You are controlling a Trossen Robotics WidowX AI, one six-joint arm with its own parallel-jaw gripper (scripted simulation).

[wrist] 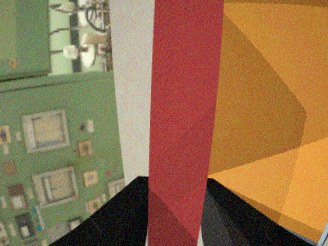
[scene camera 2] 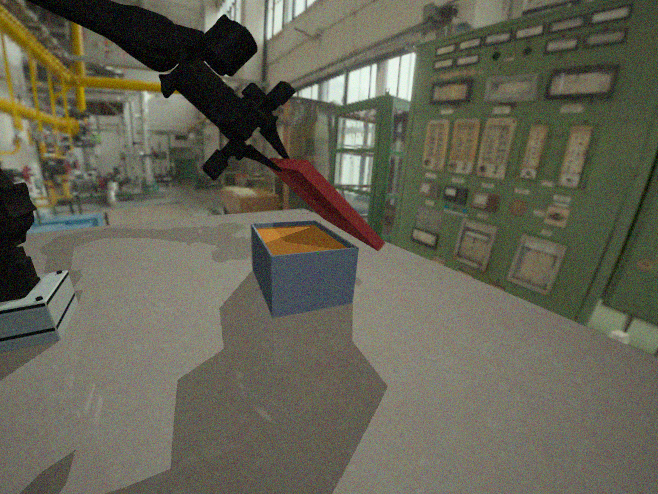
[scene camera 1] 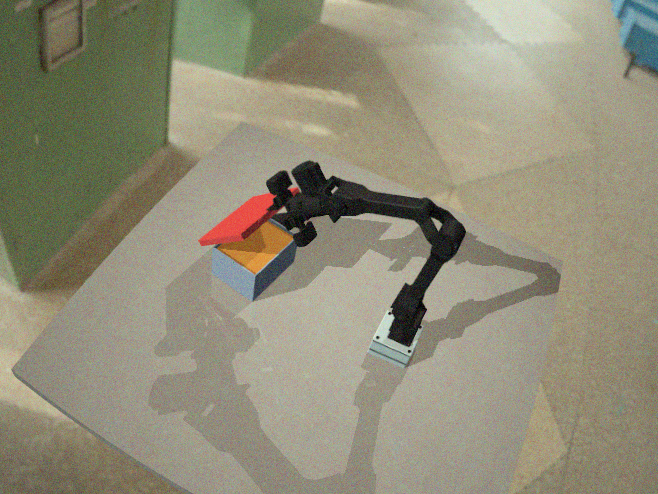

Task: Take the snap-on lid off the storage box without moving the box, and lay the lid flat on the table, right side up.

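Observation:
There is a red lid, and my gripper carries it. Both the wrist view and scene camera 1 let me see my gripper.

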